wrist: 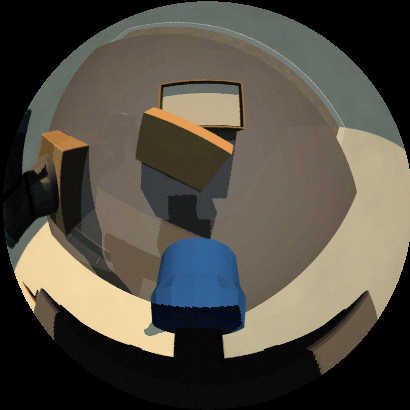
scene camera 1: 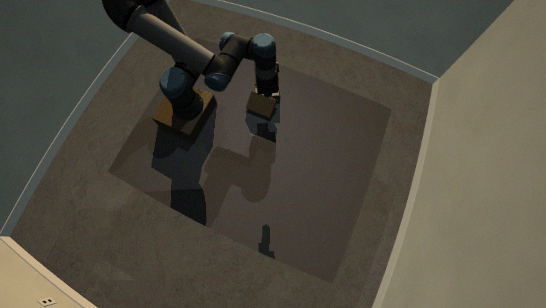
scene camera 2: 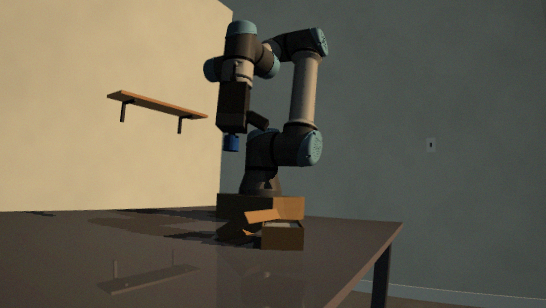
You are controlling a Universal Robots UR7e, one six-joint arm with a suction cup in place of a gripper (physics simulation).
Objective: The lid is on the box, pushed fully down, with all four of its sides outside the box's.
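Places are measured from the arm's base along level axes (x ahead, y left, z up), in millimetres.
Pixels of known places: hand, tool point: point(wrist: 198, 266) point(scene camera 2: 230, 150); arm's base, link origin: point(wrist: 48, 182) point(scene camera 1: 188, 106) point(scene camera 2: 260, 195).
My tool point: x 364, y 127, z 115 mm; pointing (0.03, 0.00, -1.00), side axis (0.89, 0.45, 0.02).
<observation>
For each thing: its middle in the pictures, then the offset to it from my tool point. Level surfaces: height alone.
- open-topped brown box, body centre: point(wrist: 200, 105) point(scene camera 2: 281, 233) point(scene camera 1: 267, 91) dz -178, dx -52, dy +110 mm
- brown lid, body centre: point(wrist: 177, 149) point(scene camera 2: 249, 224) point(scene camera 1: 261, 104) dz -167, dx -49, dy +28 mm
- same table, surface height: dz -202 mm
The open-topped brown box point(scene camera 2: 282, 239) point(wrist: 243, 107) stands upright on the table, its pale inside showing in the wrist view. In the scene camera 1 view it is mostly hidden behind the arm and lid. The brown lid point(scene camera 1: 261, 105) point(scene camera 2: 262, 216) point(wrist: 180, 156) is off the box opening. It is tilted steeply and turned relative to the box, its raised edge at the box's near long side in the wrist view; whether they touch is unclear. My gripper, a blue suction cup point(scene camera 2: 231, 143) point(wrist: 198, 270), hangs well above the table with nothing on it. Scene camera 1 does not show the cup clearly.
The arm stands on a brown base block point(scene camera 1: 206, 102) point(scene camera 2: 290, 206) point(wrist: 75, 187) on the same table point(scene camera 1: 325, 175) point(scene camera 2: 60, 240) point(wrist: 285, 200). In the scene camera 2 view, the box stands in front of that block, near the table's right edge. A shelf point(scene camera 2: 160, 105) hangs on the wall.
</observation>
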